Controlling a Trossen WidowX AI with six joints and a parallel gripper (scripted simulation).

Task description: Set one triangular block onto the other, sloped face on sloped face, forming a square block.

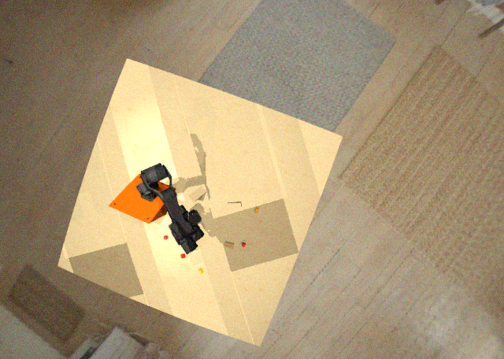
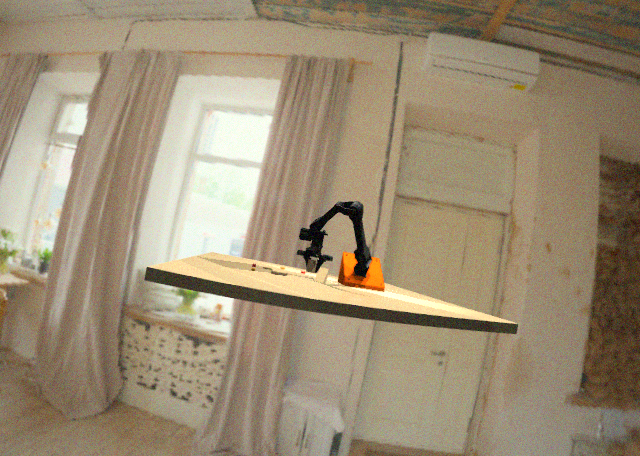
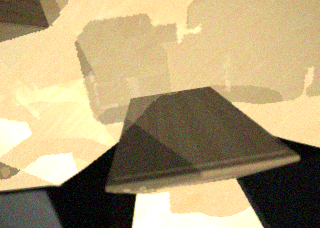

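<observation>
My gripper tip is now 10 mm below the triangular block. The rest, counted from my gripper tip: pale elongated block (170 mm ahead, 140 mm to the left, 30 mm below).
</observation>
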